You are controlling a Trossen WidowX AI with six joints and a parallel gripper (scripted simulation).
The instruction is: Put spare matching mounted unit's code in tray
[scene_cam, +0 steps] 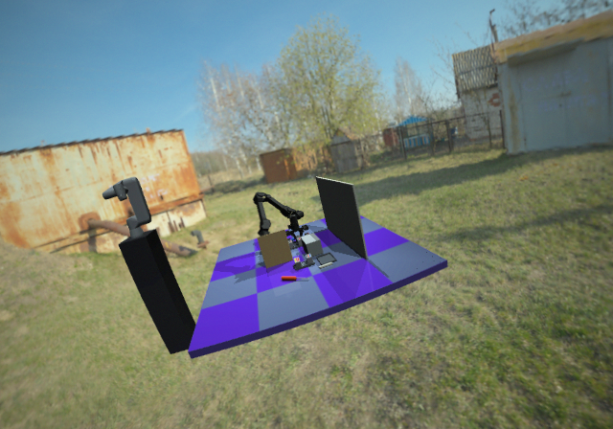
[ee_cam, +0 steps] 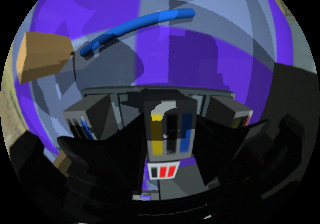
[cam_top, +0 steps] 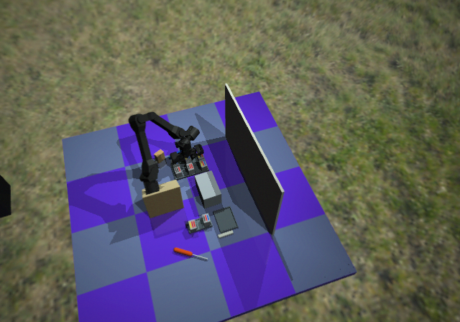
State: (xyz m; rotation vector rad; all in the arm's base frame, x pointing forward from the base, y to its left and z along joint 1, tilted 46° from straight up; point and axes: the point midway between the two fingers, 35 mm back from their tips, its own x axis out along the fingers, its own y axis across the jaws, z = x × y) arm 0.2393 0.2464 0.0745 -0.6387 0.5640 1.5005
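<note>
My gripper tip is now 90 mm short of the flat grey tray, 420 mm to the left of it and 10 mm above it. From my gripper tip the other things lie so: grey box (50 mm ahead, 230 mm to the right, 30 mm above); spare (30 mm above); small tan cube (150 mm behind, 80 mm to the left, 20 mm above).
</note>
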